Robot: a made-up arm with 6 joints. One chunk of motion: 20 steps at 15 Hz.
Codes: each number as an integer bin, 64 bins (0 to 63) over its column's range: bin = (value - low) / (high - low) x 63, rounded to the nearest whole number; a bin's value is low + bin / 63 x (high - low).
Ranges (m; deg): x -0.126..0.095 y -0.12..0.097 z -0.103..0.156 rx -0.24..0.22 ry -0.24..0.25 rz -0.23..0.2
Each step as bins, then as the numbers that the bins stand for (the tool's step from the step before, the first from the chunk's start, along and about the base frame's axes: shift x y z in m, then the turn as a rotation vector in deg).
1 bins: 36 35 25 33 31 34
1 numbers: 0.00029 0.00056 -0.00022 0.001 0.001 0.002
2 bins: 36 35 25 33 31 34
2 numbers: 0.00029 0.00056 -0.00022 0.001 0.001 0.002
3 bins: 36 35 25 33 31 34
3 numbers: 0.00029 0.00056 -0.00022 0.001 0.001 0.002
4 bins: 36 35 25 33 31 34
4 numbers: 0.00029 0.00056 -0.00022 0.001 0.001 0.002
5 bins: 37 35 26 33 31 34
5 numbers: 0.00379 0.00056 0.00389 0.001 0.001 0.002
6 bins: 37 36 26 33 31 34
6 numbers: 0.00379 0.00400 0.00389 0.001 0.001 0.002
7 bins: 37 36 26 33 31 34
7 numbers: 0.00379 0.00400 0.00389 0.001 0.001 0.002
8 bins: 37 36 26 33 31 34
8 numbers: 0.00379 0.00400 0.00389 0.001 0.001 0.002
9 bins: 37 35 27 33 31 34
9 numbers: 0.00379 0.00056 0.00800 0.001 0.001 0.002
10 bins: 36 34 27 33 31 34
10 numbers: 0.00029 -0.00289 0.00800 0.001 0.001 0.002
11 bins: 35 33 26 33 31 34
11 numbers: -0.00322 -0.00633 0.00389 0.001 0.001 0.002
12 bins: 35 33 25 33 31 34
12 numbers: -0.00322 -0.00633 -0.00022 0.001 0.001 0.002
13 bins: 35 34 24 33 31 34
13 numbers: -0.00322 -0.00289 -0.00433 0.001 0.001 0.002
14 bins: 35 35 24 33 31 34
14 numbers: -0.00322 0.00056 -0.00433 0.001 0.001 0.002
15 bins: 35 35 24 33 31 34
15 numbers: -0.00322 0.00056 -0.00433 0.001 0.001 0.002
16 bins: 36 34 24 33 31 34
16 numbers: 0.00029 -0.00289 -0.00433 0.001 0.001 0.002
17 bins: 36 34 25 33 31 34
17 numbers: 0.00029 -0.00289 -0.00022 0.001 0.001 0.002
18 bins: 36 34 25 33 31 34
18 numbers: 0.00029 -0.00289 -0.00022 0.001 0.001 0.002
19 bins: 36 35 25 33 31 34
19 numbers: 0.00029 0.00056 -0.00022 0.001 0.001 0.002
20 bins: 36 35 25 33 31 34
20 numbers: 0.00029 0.00056 -0.00022 0.001 0.001 0.002
